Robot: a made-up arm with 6 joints.
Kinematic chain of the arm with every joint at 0, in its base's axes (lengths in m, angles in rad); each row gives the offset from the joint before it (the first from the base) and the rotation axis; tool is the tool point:
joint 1: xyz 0 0 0.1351 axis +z
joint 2: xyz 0 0 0 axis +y
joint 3: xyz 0 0 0.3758 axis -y
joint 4: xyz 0 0 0 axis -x
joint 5: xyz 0.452 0 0 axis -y
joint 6: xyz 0 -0.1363 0 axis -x
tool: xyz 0 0 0
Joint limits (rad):
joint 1: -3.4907..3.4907
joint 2: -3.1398..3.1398
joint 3: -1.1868..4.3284
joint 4: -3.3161..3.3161
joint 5: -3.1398..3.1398
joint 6: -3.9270..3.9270
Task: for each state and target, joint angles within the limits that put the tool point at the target. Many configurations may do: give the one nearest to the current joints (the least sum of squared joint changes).
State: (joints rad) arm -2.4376 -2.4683 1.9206 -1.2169 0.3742 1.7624
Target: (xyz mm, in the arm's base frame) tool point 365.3 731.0 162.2
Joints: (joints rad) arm -2.0927 -1.8332 1.3152 -1.2129 0.3742 1.7624
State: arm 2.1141 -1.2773 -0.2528 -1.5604 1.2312 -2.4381
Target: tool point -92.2 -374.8 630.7
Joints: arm 1.4262 -1.5041 0.3686 -1.8473 1.2312 -2.4381
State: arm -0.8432 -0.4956 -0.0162 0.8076 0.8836 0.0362
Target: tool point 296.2 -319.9 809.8
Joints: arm -0.6566 0.2115 0.6807 1.0091 0.8836 0.0362
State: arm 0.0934 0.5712 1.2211 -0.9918 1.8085 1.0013
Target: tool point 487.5 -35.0 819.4
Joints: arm 0.0807 0.5008 1.6129 -0.9954 1.8085 1.0013
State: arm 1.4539 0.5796 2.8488 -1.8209 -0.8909 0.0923
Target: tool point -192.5 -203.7 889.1
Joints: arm 1.0043 0.0062 2.4809 -1.9711 -0.8909 0.0923
